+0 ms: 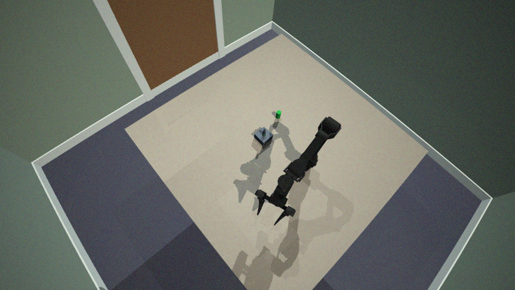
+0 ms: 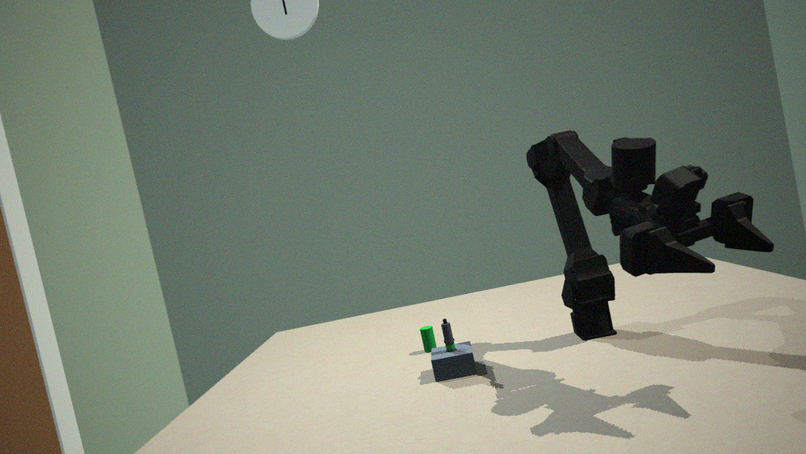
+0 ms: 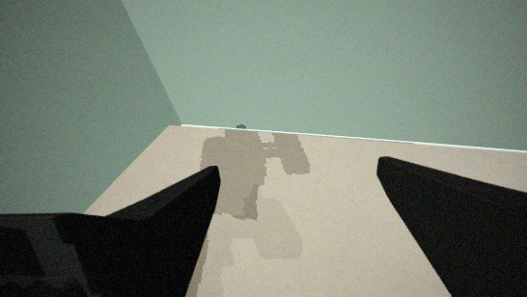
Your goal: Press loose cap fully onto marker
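Now: the green cap 410 mm ahead of my gripper tip, 510 mm to the right of it and 150 mm below it. From my gripper tip the other things lie so: holder block: 360 mm ahead, 340 mm to the right, 160 mm below.
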